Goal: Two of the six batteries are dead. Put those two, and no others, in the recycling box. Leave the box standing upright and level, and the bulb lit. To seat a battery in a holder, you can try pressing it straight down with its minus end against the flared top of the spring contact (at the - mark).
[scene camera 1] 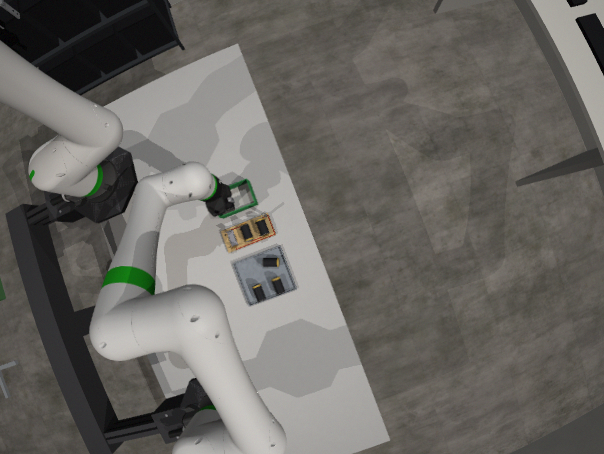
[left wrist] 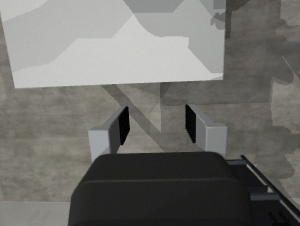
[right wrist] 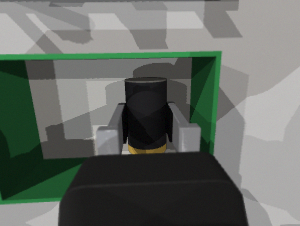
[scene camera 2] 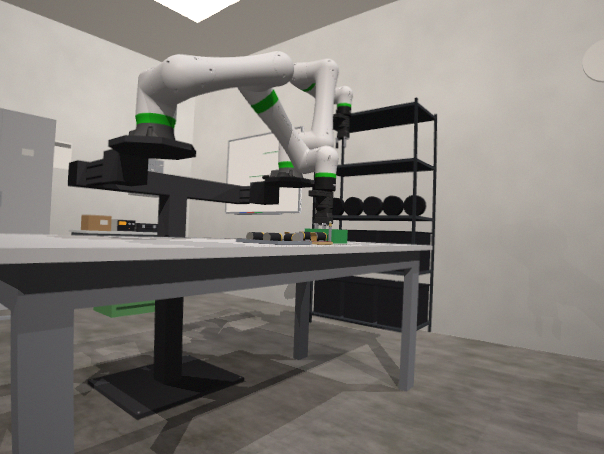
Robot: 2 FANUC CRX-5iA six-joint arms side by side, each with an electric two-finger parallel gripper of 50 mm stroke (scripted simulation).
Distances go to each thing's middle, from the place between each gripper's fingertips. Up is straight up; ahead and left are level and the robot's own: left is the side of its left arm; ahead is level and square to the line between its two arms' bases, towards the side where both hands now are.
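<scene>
From the grey tray [scene camera 1: 250,272], my right gripper is 32 cm to the left, 2 cm past it and 3 cm above it.
My left hand is 102 cm to the left of the grey tray, 22 cm short of it, and it's 59 cm above it.
</scene>
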